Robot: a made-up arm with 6 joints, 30 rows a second.
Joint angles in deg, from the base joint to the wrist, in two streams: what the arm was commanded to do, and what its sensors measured. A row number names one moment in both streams.
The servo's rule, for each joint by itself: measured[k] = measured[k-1] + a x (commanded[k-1-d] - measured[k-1]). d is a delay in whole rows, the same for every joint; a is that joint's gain. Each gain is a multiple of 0.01, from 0.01 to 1. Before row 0 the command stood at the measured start. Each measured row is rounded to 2 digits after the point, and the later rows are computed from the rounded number. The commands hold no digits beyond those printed.
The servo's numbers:
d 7
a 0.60 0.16 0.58 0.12 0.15 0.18
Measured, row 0:
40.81 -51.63 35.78 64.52 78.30 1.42
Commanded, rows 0 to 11:
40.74 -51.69 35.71 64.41 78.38 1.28
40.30 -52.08 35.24 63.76 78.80 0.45
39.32 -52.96 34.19 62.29 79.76 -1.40
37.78 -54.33 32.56 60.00 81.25 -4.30
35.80 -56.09 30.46 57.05 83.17 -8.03
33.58 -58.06 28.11 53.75 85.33 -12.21
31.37 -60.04 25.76 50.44 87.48 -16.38
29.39 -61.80 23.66 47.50 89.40 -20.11
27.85 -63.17 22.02 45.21 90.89 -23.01
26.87 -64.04 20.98 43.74 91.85 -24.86
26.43 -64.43 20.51 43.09 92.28 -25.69
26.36 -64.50 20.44 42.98 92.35 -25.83
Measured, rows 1 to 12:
40.81 -51.63 35.78 64.52 78.30 1.42
40.81 -51.63 35.78 64.52 78.30 1.42
40.81 -51.63 35.78 64.52 78.30 1.42
40.81 -51.63 35.78 64.52 78.30 1.42
40.81 -51.63 35.78 64.52 78.30 1.42
40.81 -51.63 35.78 64.52 78.30 1.42
40.81 -51.63 35.78 64.52 78.30 1.42
40.77 -51.64 35.74 64.51 78.31 1.39
40.49 -51.71 35.45 64.42 78.38 1.22
39.79 -51.91 34.72 64.16 78.59 0.75
38.58 -52.30 33.47 63.66 78.99 -0.16
36.91 -52.91 31.72 62.87 79.62 -1.58

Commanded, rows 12 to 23:
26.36 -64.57 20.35 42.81 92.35 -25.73
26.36 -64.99 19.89 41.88 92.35 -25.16
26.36 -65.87 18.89 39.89 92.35 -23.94
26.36 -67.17 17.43 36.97 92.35 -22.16
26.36 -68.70 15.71 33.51 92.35 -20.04
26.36 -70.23 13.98 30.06 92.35 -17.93
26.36 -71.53 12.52 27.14 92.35 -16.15
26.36 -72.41 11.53 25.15 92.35 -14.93
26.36 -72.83 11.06 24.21 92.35 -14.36
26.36 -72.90 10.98 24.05 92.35 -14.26
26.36 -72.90 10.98 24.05 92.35 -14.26
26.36 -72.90 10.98 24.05 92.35 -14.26
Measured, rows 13 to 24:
34.91 -53.73 29.63 61.78 80.48 -3.49
32.79 -54.74 27.39 60.42 81.53 -5.81
30.75 -55.87 25.23 58.87 82.71 -8.38
29.01 -57.04 23.37 57.23 83.94 -11.01
27.73 -58.16 21.98 55.61 85.13 -13.50
26.95 -59.16 21.13 54.11 86.20 -15.69
26.60 -60.01 20.73 52.77 87.12 -17.52
26.46 -60.74 20.51 51.57 87.90 -19.00
26.40 -61.42 20.15 50.41 88.57 -20.11
26.38 -62.13 19.42 49.15 89.14 -20.80
26.37 -62.94 18.27 47.69 89.62 -21.04
26.36 -63.86 16.79 45.99 90.03 -20.86

